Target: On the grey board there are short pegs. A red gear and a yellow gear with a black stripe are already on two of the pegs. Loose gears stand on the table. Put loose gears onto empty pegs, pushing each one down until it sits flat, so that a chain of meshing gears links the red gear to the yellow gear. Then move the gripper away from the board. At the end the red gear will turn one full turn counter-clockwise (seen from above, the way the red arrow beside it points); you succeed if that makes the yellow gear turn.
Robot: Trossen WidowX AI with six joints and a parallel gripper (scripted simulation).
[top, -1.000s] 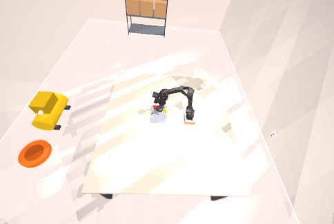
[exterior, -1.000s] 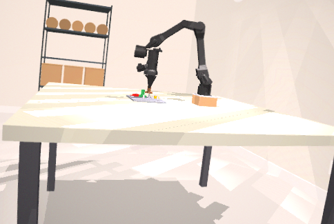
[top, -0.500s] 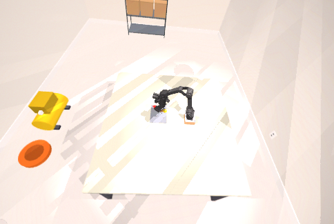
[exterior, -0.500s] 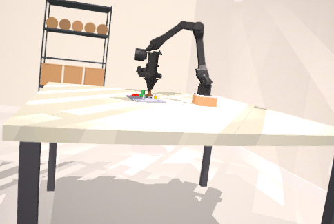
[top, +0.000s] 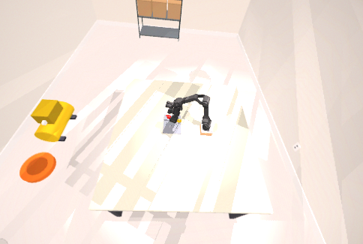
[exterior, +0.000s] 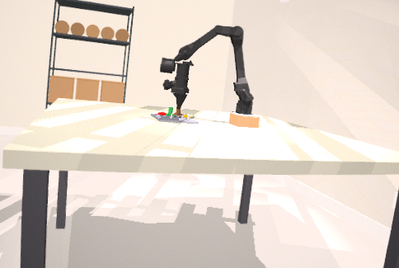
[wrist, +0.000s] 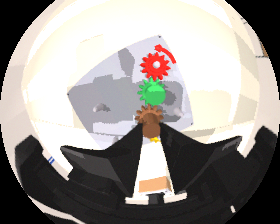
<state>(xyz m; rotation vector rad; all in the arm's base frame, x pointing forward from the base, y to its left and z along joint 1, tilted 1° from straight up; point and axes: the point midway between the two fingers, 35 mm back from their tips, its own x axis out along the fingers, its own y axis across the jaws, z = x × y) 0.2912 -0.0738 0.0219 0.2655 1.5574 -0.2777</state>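
Now: the brown gear 1 cm below my gripper tip. From my gripper tip the other things lie so: yellow gear 4 cm behind, 3 cm below; then red gear 6 cm ahead, 4 cm to the right, 3 cm below; then green gear 3 cm ahead, 2 cm to the right, 2 cm below.
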